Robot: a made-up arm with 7 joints.
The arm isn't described. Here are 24 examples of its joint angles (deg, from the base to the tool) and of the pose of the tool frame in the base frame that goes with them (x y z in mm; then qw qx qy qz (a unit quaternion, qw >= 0)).
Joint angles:
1: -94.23 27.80 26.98 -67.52 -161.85 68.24 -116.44
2: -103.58 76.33 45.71 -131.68 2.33 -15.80 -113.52
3: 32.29 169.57 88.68 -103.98 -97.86 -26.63 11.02
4: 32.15 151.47 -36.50 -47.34 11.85 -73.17 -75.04
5: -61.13 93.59 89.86 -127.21 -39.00 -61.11 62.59
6: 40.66 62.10 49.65 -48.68 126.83 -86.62 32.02
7: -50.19 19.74 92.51 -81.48 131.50 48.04 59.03
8: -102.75 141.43 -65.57 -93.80 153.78 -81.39 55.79
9: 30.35 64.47 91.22 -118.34 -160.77 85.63 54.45
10: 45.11 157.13 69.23 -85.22 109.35 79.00 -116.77
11: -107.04 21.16 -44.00 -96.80 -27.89 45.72 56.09
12: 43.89 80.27 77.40 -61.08 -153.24 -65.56 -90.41
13: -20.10 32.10 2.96 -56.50 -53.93 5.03 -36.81
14: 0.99 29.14 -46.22 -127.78 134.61 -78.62 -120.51
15: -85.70 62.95 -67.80 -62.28 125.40 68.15 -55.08
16: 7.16 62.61 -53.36 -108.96 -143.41 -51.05 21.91
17: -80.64 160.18 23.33 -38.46 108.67 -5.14 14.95
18: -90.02 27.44 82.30 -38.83 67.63 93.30 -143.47
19: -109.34 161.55 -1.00 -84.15 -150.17 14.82 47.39
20: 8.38 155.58 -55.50 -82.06 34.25 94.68 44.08
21: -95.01 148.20 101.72 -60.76 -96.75 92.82 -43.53
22: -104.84 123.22 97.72 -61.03 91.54 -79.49 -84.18
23: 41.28 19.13 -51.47 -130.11 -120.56 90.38 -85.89
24: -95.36 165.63 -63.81 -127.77 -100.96 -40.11 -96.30
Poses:
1: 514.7 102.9 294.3 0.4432 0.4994 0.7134 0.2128
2: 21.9 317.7 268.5 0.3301 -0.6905 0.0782 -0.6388
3: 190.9 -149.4 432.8 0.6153 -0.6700 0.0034 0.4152
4: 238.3 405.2 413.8 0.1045 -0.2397 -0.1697 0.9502
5: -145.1 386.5 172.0 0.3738 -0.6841 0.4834 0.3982
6: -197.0 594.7 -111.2 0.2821 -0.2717 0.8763 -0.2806
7: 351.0 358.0 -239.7 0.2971 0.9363 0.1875 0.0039
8: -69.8 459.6 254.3 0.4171 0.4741 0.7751 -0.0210
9: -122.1 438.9 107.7 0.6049 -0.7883 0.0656 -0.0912
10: 379.6 31.5 402.1 0.2136 0.2889 0.1227 -0.9251
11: 385.3 -238.9 247.7 0.2441 -0.1151 -0.8967 -0.3507
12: -96.5 581.1 160.1 0.2354 0.1255 -0.5617 0.7832
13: 330.9 301.9 -369.0 0.5470 0.6007 -0.1832 -0.5536
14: 73.8 46.2 -371.7 0.8554 0.0481 -0.5129 0.0548
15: 553.0 232.1 121.0 0.7827 -0.1892 -0.2263 -0.5481
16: 27.4 280.6 -341.1 0.1668 -0.0722 -0.0148 0.9832
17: -511.9 266.5 322.9 0.3370 0.0176 0.9393 0.0616
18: 599.9 242.1 96.0 0.1707 0.0743 -0.8773 -0.4424
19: -445.4 258.0 201.7 0.1144 -0.8277 -0.4341 -0.3368
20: 118.9 395.5 389.4 0.3291 0.8862 0.1480 0.2905
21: -533.1 332.2 6.9 0.2806 -0.1768 -0.2560 0.9080
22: -319.3 527.7 72.9 0.6586 0.2330 0.1745 -0.6939
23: -178.6 -50.6 -338.8 0.3322 0.7408 0.3508 -0.4666
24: -208.6 310.5 193.6 0.5674 -0.1510 -0.6965 0.4125
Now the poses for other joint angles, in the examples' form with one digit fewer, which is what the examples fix.
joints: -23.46 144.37 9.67 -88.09 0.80 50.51 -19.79
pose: 40 213 505 0.264 0.948 -0.147 -0.099
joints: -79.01 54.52 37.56 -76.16 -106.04 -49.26 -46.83
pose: 346 369 243 0.059 -0.963 0.029 0.263
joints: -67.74 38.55 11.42 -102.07 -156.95 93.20 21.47
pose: 434 162 134 0.168 -0.660 0.308 -0.664
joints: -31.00 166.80 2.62 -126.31 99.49 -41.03 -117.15
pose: -27 51 429 0.286 -0.716 0.323 0.549
